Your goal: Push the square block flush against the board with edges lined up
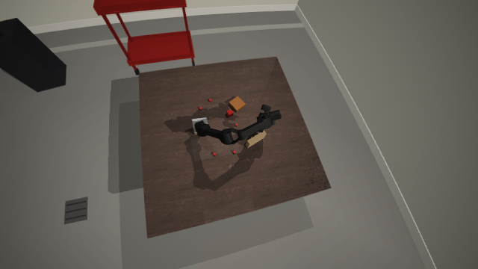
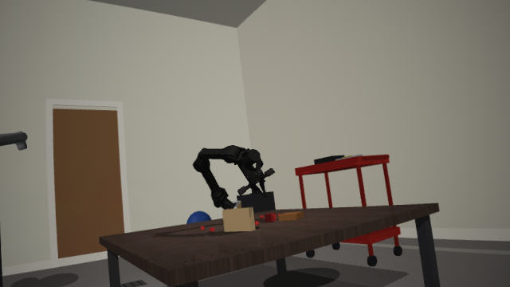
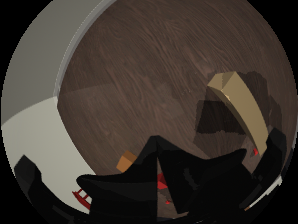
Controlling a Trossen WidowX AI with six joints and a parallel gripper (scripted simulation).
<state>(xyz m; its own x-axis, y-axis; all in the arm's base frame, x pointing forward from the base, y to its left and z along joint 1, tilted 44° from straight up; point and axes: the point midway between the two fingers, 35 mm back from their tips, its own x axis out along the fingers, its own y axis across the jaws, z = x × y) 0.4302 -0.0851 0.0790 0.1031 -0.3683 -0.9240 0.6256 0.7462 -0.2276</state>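
Right now the board is 11 cm to the right of my gripper tip, 8 cm below it and 8 cm behind it. The rest, counted from my gripper tip: small red cube (18 cm behind, 17 cm to the left, 11 cm below); orange-brown square block (23 cm to the left, 11 cm below, 9 cm behind).
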